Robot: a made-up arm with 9 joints.
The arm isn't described. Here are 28 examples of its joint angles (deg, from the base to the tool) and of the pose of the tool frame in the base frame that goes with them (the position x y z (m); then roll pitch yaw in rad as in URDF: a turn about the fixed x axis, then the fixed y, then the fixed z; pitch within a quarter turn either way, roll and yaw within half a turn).
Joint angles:
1: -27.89 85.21 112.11 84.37 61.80 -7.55 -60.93 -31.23 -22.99
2: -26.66 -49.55 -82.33 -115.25 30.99 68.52 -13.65 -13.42 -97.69
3: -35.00 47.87 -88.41 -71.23 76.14 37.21 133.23 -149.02 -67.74
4: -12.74 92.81 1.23 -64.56 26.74 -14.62 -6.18 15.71 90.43
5: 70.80 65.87 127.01 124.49 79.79 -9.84 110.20 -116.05 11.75
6: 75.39 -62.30 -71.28 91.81 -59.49 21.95 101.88 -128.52 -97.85
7: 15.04 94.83 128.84 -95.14 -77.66 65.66 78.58 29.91 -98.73
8: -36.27 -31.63 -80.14 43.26 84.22 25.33 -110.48 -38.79 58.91
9: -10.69 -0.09 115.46 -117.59 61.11 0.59 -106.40 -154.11 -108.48
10: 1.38 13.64 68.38 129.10 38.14 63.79 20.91 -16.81 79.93
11: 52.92 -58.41 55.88 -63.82 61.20 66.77 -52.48 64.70 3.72
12: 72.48 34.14 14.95 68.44 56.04 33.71 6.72 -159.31 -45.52
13: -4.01 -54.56 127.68 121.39 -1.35 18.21 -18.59 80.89 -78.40
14: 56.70 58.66 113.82 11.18 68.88 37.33 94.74 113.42 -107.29
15: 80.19 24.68 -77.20 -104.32 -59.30 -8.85 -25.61 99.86 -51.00
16: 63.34 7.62 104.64 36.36 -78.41 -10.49 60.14 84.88 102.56
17: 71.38 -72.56 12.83 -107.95 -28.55 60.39 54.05 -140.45 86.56
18: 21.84 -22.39 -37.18 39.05 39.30 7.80 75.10 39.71 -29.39
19: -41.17 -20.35 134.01 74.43 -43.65 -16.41 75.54 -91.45 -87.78
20: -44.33 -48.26 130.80 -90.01 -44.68 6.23 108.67 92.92 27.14
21: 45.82 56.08 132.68 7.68 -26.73 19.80 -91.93 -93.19 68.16
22: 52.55 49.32 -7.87 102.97 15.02 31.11 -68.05 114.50 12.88
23: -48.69 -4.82 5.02 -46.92 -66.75 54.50 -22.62 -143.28 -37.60
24: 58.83 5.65 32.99 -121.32 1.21 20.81 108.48 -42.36 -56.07
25: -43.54 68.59 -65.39 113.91 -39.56 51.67 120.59 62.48 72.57
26: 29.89 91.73 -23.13 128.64 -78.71 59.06 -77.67 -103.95 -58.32
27: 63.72 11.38 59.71 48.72 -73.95 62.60 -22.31 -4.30 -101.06
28: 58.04 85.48 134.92 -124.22 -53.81 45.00 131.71 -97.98 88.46
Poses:
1: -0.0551 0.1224 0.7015 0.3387 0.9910 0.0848
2: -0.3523 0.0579 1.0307 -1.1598 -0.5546 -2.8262
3: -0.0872 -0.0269 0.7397 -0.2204 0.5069 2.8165
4: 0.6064 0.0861 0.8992 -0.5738 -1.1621 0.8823
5: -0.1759 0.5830 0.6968 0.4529 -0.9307 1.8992
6: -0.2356 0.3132 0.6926 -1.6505 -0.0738 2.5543
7: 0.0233 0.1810 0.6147 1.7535 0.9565 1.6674
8: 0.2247 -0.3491 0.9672 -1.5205 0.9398 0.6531
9: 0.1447 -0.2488 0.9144 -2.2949 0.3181 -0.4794
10: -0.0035 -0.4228 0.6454 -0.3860 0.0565 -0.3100
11: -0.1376 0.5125 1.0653 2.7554 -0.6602 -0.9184
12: -0.0438 0.1845 0.8630 -1.9858 0.0883 0.2148
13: -0.0293 0.1319 1.1616 2.7724 -0.2299 0.2760
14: -0.0041 0.5632 0.9132 2.6962 0.1841 1.3634
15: -0.2776 0.4063 0.4972 -0.2179 0.5905 -2.9811
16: -0.3614 0.0596 1.3551 2.9309 -0.1190 2.5085
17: -0.2414 0.5102 0.1662 0.8666 0.8343 -1.0190
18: -0.3863 0.3442 0.9618 1.7507 0.3457 1.0713
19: -0.1453 -0.2217 0.8425 -0.7216 -0.1942 -2.3236
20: -0.0076 0.2231 0.9354 1.8359 -0.6567 -0.3285
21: -0.5716 -0.1302 1.2053 -1.5253 0.0753 -1.3421
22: -0.1987 0.6343 1.1194 -2.0658 -0.5739 -2.3720
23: -0.0198 0.0807 1.3365 -2.8443 0.4458 2.5340
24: -0.1554 0.1816 0.8812 -2.6644 1.0377 -0.9710
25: 0.1235 -0.2655 0.5025 -0.0457 -0.1232 -0.1263
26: -0.1151 0.4862 0.8476 0.8364 -0.8148 0.4880
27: 0.2440 0.3968 0.7460 0.2037 0.3382 0.3265
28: 0.0554 -0.0748 0.2918 0.1649 0.6115 0.4924
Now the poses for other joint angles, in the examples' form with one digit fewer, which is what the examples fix.
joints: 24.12 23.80 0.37 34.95 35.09 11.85 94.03 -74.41 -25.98
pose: -0.005 0.045 1.148 3.043 -0.817 2.007
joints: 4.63 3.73 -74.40 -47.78 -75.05 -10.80 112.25 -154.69 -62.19
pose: -0.407 0.306 1.084 2.127 -1.259 0.599
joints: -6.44 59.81 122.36 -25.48 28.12 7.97 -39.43 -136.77 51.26
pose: -0.558 0.016 0.762 -0.872 -0.200 -1.775
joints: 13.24 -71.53 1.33 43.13 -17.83 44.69 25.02 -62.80 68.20
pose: -0.097 0.519 1.480 -2.170 -0.348 3.108
